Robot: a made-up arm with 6 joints.
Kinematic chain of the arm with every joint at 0, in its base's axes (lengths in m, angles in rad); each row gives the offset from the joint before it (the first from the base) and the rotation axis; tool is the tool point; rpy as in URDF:
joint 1: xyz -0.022 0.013 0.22 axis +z
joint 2: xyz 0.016 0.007 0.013 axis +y
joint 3: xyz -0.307 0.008 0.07 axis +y
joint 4: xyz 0.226 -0.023 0.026 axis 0.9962 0 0.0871
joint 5: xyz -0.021 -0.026 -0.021 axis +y
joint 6: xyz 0.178 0.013 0.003 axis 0.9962 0 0.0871
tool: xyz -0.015 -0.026 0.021 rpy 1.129 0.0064 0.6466
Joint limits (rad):
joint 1: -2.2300..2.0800
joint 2: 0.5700..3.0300
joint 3: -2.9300..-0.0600
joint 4: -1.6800..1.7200
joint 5: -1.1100..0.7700
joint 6: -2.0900..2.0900
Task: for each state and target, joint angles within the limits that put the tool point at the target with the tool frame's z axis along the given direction. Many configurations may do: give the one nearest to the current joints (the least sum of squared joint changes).
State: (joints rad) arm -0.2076 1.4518 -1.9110 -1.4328 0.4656 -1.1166
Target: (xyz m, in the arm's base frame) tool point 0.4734 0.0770 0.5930 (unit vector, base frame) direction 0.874 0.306 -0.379
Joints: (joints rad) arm 0.4101 1.8356 -1.9903 -1.6800 0.7673 -1.9036
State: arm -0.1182 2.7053 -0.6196 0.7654 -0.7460 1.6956
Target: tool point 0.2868 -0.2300 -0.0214 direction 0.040 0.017 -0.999
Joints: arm -0.4556 2.6455 -1.0383 0.8215 -0.9103 2.0621
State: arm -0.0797 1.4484 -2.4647 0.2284 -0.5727 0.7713
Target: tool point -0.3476 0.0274 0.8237 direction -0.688 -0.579 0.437
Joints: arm -0.1511 0.8287 -2.6888 -0.5147 -0.3834 0.7666
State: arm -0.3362 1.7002 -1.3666 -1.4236 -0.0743 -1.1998
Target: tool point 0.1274 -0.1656 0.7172 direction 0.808 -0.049 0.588
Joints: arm -0.3340 1.0145 -1.5269 -1.3971 0.7247 -1.0781
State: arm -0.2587 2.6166 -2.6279 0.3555 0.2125 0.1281
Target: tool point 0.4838 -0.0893 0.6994 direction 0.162 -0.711 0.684
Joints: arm -0.1226 2.0719 -2.7269 0.1065 0.1396 -0.1683
